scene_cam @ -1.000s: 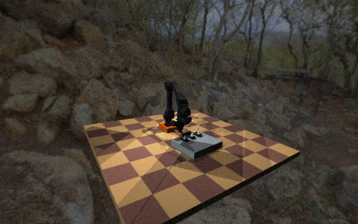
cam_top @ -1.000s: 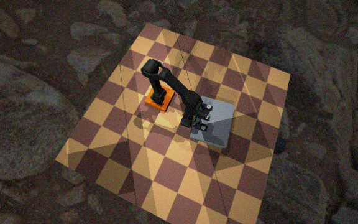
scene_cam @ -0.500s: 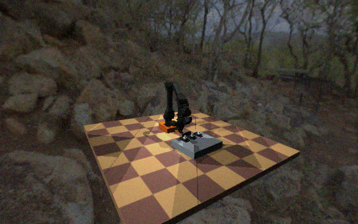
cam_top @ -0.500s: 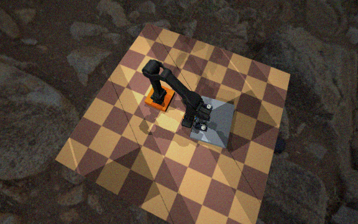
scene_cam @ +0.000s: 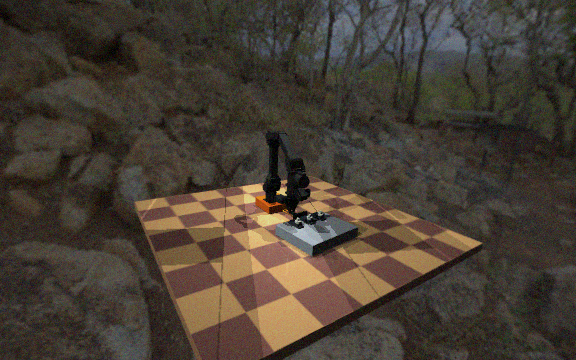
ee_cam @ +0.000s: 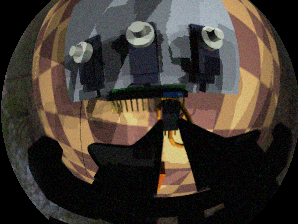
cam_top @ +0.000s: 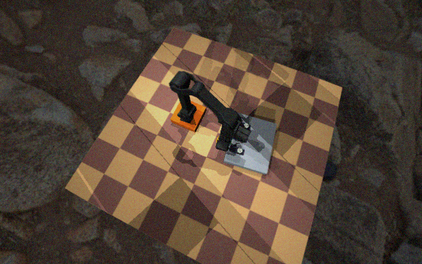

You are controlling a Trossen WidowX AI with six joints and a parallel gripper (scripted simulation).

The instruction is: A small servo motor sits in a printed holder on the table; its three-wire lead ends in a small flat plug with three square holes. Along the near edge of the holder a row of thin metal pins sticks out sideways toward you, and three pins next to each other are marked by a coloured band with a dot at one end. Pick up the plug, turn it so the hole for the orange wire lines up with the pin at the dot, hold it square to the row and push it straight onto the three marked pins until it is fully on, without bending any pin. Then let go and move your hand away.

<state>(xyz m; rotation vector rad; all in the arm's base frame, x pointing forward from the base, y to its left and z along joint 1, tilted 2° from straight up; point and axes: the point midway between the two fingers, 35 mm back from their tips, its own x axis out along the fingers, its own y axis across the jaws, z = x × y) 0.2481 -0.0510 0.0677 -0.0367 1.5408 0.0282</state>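
Right now the dark servo is 80 mm ahead of my gripper tip, 30 mm to the left of it and 20 mm below it. Also, from my gripper tip: grey printed holder 190 mm ahead, 50 mm below, 30 mm to the left.
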